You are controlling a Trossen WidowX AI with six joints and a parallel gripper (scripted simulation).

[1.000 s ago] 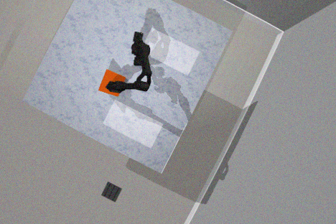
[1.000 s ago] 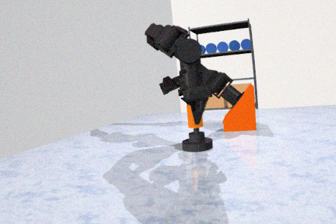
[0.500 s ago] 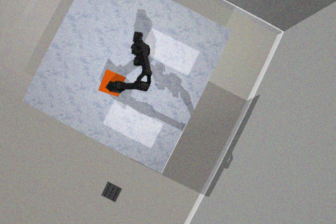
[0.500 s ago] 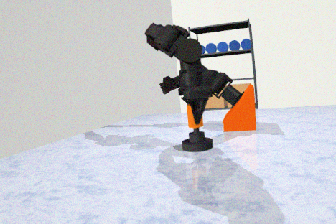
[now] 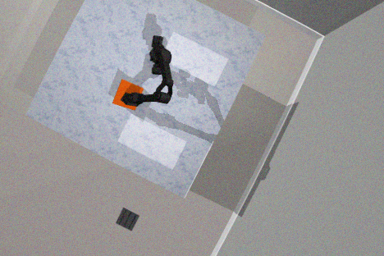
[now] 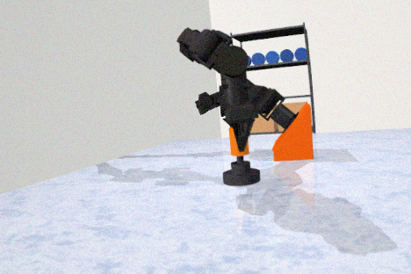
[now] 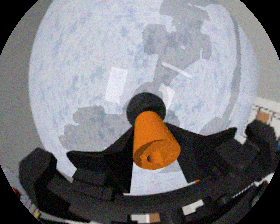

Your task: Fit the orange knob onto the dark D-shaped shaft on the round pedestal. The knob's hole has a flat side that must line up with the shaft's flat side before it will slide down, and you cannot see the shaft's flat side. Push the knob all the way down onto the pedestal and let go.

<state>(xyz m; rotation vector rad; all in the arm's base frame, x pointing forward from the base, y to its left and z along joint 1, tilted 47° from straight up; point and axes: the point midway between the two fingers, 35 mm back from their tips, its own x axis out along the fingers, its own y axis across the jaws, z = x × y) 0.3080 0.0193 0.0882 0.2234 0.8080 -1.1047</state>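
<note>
Right now the orange knob is 2 cm above my gripper tip. Also, from my gripper tip: dark round pedestal 4 cm below.
</note>
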